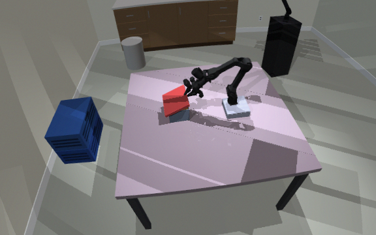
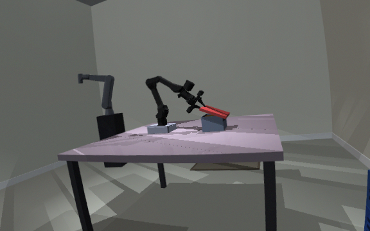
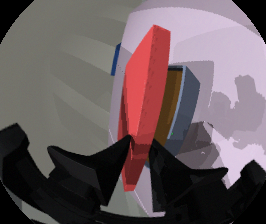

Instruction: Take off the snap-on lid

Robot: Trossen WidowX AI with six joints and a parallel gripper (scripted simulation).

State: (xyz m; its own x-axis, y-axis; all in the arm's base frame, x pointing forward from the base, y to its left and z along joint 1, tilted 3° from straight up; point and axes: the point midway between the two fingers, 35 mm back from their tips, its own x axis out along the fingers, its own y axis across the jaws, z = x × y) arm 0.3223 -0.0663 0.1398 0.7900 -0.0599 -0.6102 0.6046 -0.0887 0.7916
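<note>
Right now my gripper tip is 80 mm short of the red lid, 10 mm to the left of it and 30 mm above it. The rest, counted from my gripper tip: grey storage box 60 mm ahead, 10 mm to the right, 100 mm below.
</note>
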